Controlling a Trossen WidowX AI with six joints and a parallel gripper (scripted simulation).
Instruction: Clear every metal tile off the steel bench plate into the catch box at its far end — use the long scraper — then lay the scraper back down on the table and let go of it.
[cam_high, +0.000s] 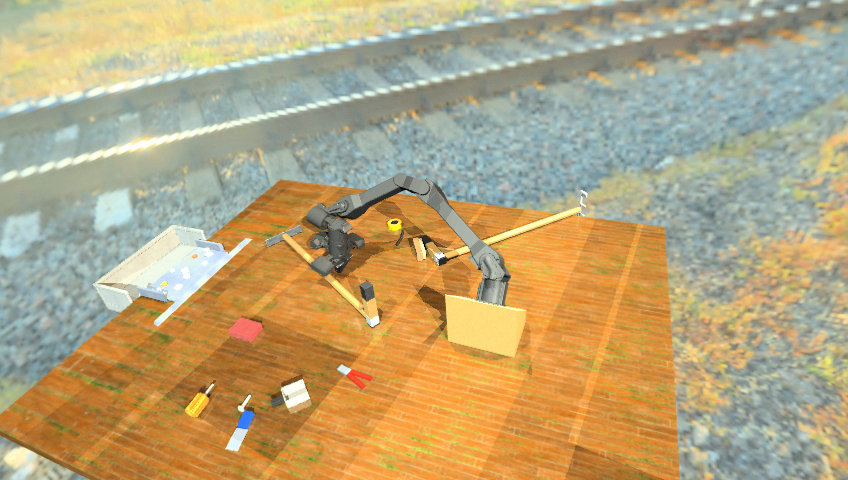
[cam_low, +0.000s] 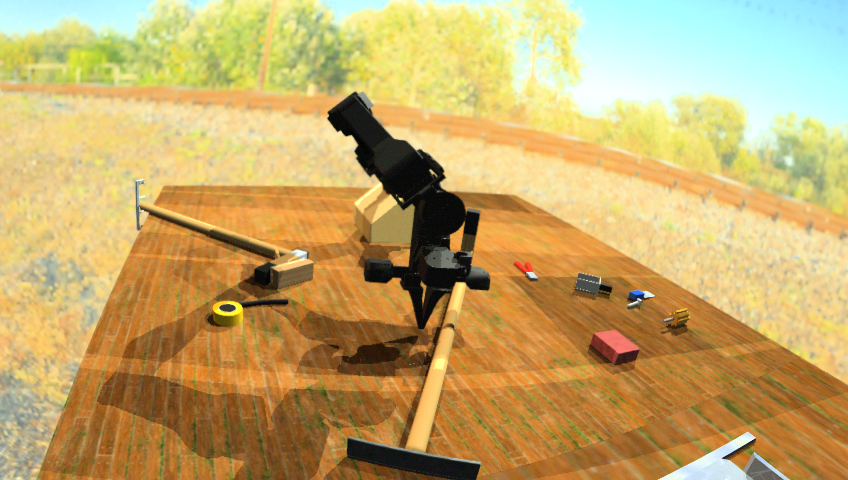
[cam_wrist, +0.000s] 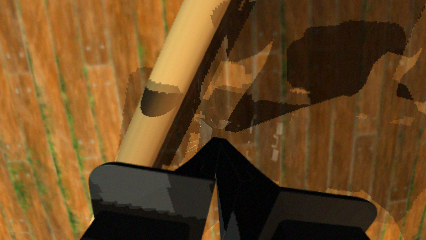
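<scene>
The long scraper lies 4 cm ahead of my gripper tip, 3 cm to the left of it and 5 cm above it. Also, from my gripper tip: red block: 11 cm ahead, 31 cm to the left; then wooden block: 20 cm behind, 19 cm to the right, 1 cm above; then yellow tape roll: 4 cm behind, 30 cm to the right.
</scene>
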